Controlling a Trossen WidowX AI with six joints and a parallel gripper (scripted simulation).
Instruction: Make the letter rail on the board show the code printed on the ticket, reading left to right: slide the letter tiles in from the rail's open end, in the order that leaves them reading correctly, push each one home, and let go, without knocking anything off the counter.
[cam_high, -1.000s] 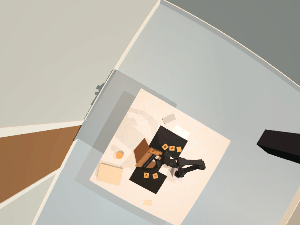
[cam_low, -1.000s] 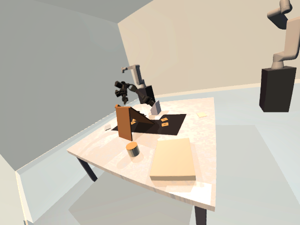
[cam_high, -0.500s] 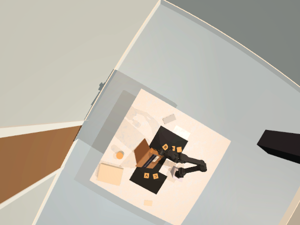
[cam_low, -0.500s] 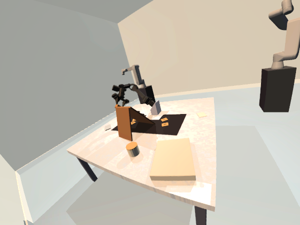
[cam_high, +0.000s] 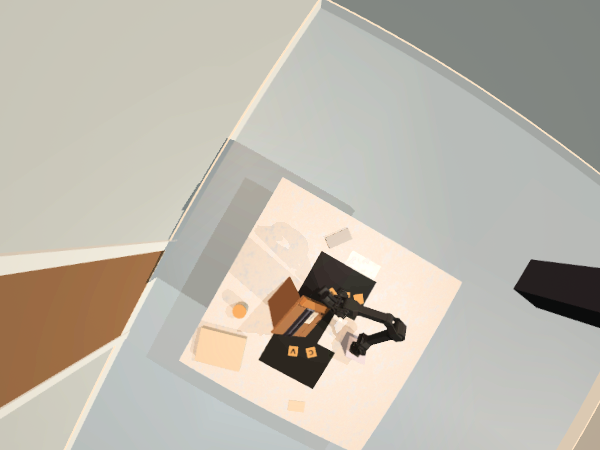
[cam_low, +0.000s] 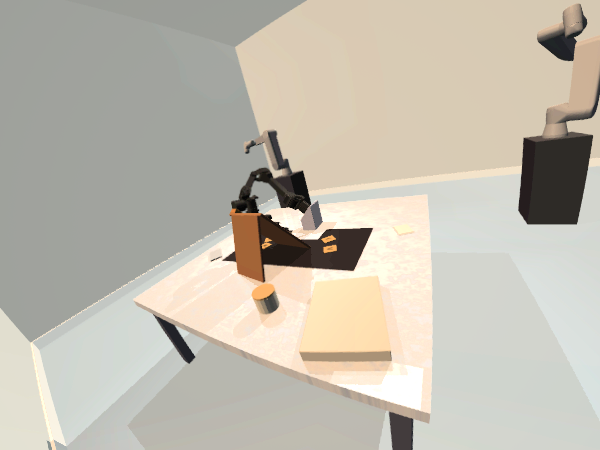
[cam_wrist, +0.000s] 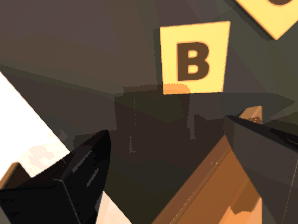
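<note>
The letter tile is 8 cm below my gripper tip, 3 cm behind it and 1 cm to the right of it. Round my gripper tip: black mat 17 cm to the left, 9 cm behind, 8 cm below; then grey block 31 cm to the right, 13 cm ahead, 8 cm below; then white ticket 15 cm to the left, 2 cm above, 1 cm ahead.
</note>
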